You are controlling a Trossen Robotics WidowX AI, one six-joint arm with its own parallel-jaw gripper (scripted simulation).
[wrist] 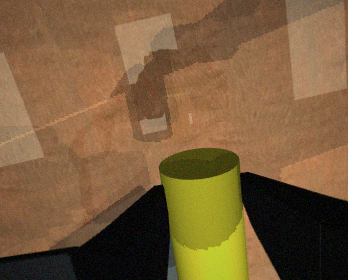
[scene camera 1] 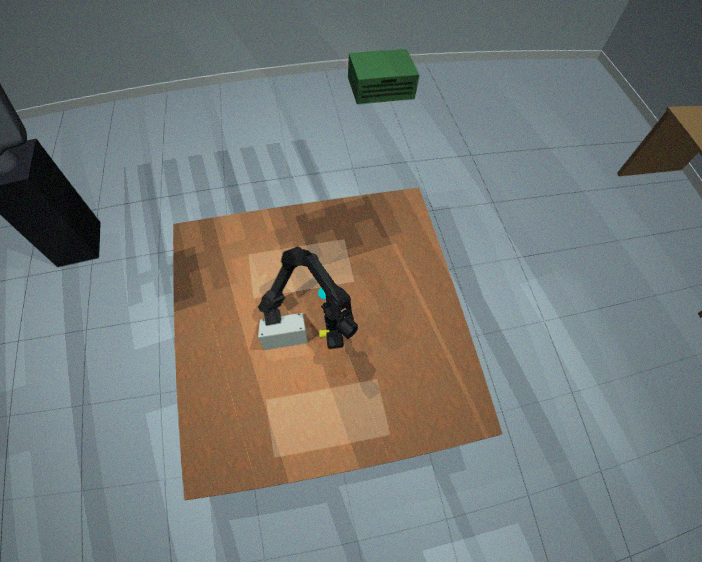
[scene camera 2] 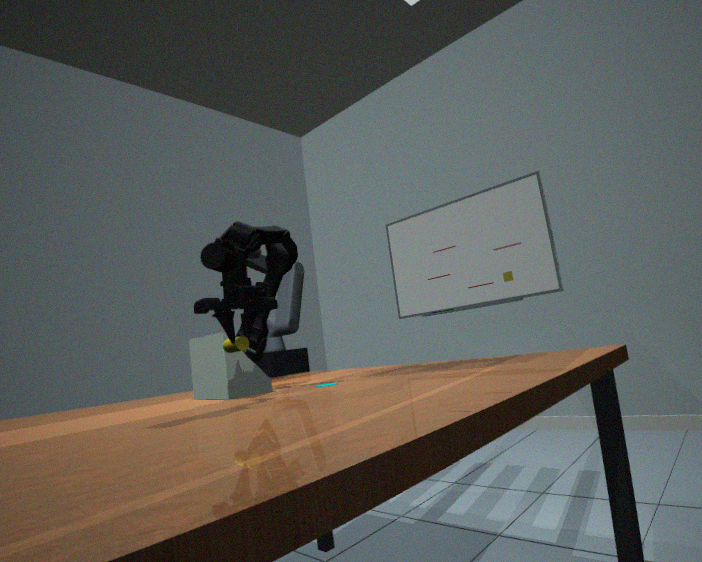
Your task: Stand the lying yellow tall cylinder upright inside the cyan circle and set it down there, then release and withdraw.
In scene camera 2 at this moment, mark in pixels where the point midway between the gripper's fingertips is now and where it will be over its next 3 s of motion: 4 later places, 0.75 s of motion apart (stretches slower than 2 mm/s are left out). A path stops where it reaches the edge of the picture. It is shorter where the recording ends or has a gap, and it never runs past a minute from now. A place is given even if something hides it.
My gripper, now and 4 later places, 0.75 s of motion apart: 240, 342; 270, 334; 295, 330; 314, 330; 317, 333
